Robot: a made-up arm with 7 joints. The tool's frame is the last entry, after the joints. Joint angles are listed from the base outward.
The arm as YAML. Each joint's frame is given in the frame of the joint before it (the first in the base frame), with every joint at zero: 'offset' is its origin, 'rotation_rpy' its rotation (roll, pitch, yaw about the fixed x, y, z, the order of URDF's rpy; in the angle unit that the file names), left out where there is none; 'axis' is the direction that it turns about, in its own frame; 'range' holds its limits. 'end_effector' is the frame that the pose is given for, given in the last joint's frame.
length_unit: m
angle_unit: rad
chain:
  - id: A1
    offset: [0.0, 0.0, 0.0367]
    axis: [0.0, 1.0, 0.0]
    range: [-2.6, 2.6]
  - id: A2
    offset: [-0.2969, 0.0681, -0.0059]
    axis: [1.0, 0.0, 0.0]
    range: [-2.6, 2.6]
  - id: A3
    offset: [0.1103, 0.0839, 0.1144]
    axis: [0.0, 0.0, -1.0]
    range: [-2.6, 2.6]
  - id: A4
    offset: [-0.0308, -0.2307, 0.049]
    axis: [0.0, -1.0, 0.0]
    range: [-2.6, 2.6]
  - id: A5
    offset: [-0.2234, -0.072, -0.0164]
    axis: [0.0, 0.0, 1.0]
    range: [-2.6, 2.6]
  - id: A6
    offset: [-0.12, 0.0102, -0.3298]
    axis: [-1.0, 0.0, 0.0]
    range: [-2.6, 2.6]
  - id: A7
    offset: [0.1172, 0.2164, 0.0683]
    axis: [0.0, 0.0, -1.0]
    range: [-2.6, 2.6]
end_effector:
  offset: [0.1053, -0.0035, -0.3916]
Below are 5 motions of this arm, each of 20 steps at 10 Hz.
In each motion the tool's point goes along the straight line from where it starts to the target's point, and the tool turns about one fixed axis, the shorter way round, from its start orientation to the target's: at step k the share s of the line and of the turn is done. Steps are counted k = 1, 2, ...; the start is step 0. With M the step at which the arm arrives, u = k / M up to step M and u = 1 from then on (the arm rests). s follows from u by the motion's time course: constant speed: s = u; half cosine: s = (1 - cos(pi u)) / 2; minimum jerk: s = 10 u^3 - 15 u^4 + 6 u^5.
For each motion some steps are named. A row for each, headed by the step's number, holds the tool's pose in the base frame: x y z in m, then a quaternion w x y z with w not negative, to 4 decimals.
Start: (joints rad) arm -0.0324 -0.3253 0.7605 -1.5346 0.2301 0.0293 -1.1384
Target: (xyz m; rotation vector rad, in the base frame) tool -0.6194 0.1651 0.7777 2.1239 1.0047 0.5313
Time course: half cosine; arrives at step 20
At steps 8, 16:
8: -0.6754 0.5467 0.3930 0.6554 0.6200 0.3861 0.1922
16: -0.6276 0.2208 0.7216 0.4055 0.7997 0.3921 0.2056

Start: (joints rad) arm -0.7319 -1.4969 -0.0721 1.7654 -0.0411 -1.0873 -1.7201
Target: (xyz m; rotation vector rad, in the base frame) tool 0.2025 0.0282 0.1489 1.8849 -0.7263 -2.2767
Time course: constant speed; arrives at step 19
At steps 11, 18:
11: 0.1943 0.0477 0.0301 0.0995 0.5920 -0.1360 -0.7881
18: 0.2015 0.0306 0.1340 0.0553 0.6158 -0.2257 -0.7529

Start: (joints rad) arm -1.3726 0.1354 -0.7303 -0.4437 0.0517 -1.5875 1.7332
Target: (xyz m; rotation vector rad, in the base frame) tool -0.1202 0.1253 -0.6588 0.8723 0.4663 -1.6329
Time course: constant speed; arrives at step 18
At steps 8, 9, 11, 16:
8: -0.1304 0.0108 -0.5278 0.7730 0.3657 0.2336 -0.4628
9: -0.1294 0.0223 -0.5409 0.7566 0.3680 0.2311 -0.4887
11: -0.1274 0.0452 -0.5671 0.7215 0.3715 0.2255 -0.5390
16: -0.1222 0.1024 -0.6326 0.6220 0.3743 0.2078 -0.6556

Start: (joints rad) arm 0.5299 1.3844 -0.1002 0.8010 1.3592 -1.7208 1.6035
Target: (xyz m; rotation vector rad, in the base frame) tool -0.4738 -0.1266 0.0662 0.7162 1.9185 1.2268
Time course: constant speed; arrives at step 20
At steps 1, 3, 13, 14, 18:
1: -0.4959 0.3512 0.0338 0.5248 0.6616 0.5193 0.1311
3: -0.4936 0.3009 0.0372 0.5163 0.6302 0.5537 0.1721
13: -0.4820 0.0494 0.0543 0.4447 0.4393 0.6906 0.3637
14: -0.4808 0.0243 0.0560 0.4350 0.4175 0.7008 0.3812
18: -0.4761 -0.0763 0.0628 0.3921 0.3264 0.7346 0.4473

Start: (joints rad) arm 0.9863 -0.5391 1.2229 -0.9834 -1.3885 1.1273 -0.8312
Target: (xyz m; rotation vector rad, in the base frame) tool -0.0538 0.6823 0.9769 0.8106 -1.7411 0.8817
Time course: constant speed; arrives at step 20
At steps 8, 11, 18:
8: -0.4784 0.7170 0.7257 0.2038 0.2519 -0.8073 0.4932
11: -0.3722 0.7083 0.7885 0.2793 0.2756 -0.7933 0.4655
18: -0.1246 0.6881 0.9350 0.4469 0.3228 -0.7385 0.3883

